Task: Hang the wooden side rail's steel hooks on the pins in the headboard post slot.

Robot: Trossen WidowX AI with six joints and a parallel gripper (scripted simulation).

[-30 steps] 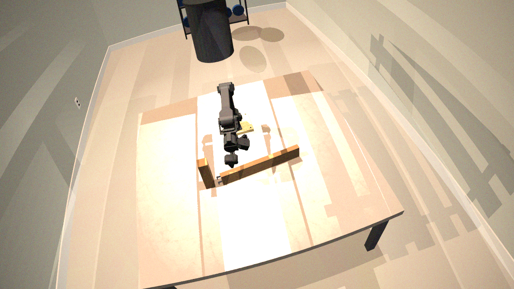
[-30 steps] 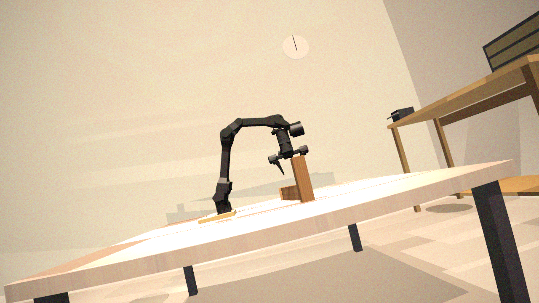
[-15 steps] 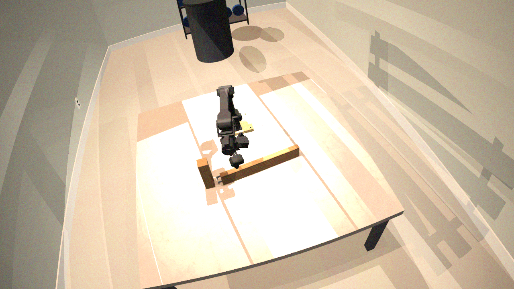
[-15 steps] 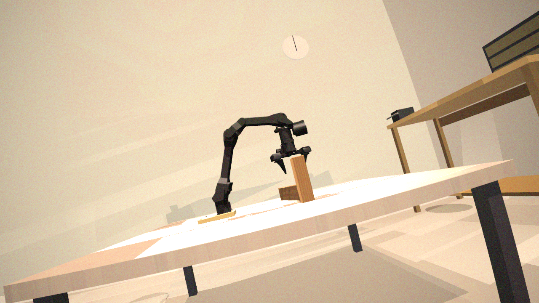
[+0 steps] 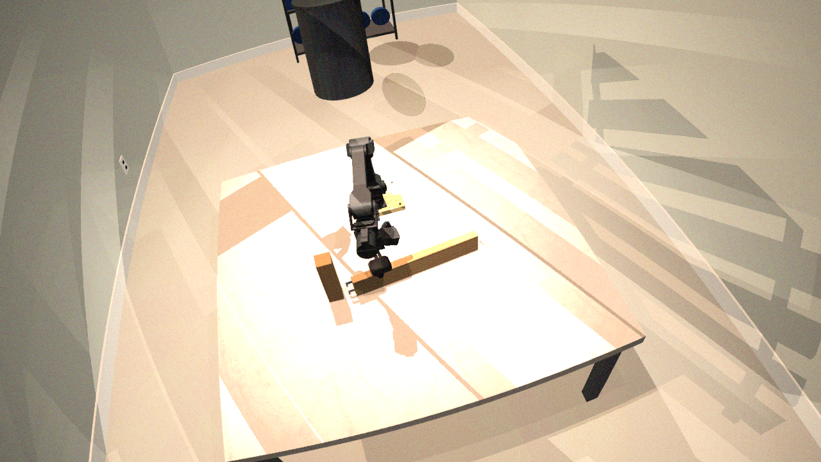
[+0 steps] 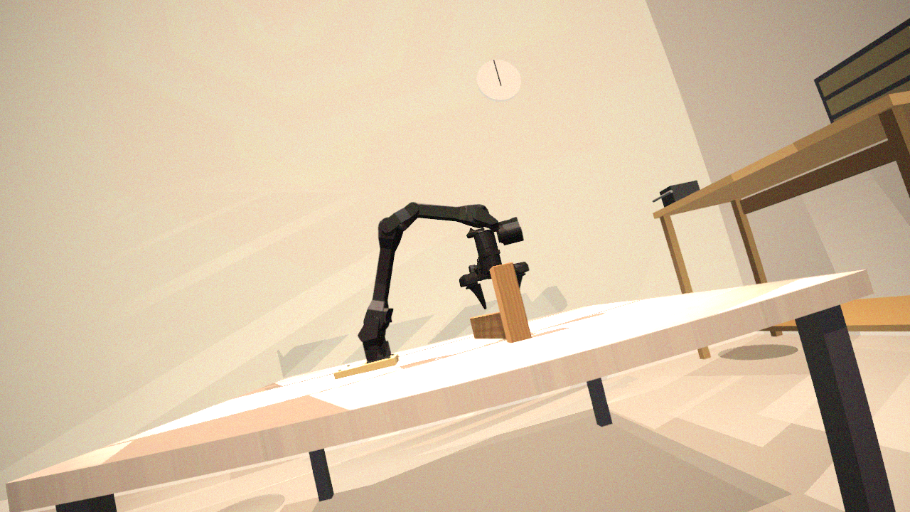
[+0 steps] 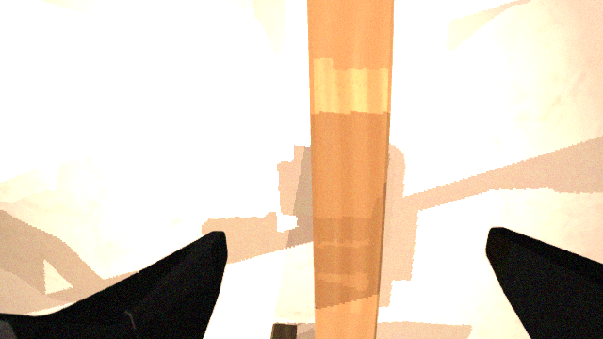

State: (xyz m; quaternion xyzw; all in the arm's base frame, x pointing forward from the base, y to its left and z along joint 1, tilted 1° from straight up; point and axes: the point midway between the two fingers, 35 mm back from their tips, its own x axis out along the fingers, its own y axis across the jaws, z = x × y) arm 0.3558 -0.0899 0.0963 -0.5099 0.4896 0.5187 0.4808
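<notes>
The headboard post lies 2 cm behind my gripper tip and 15 cm to the right of it.
</notes>
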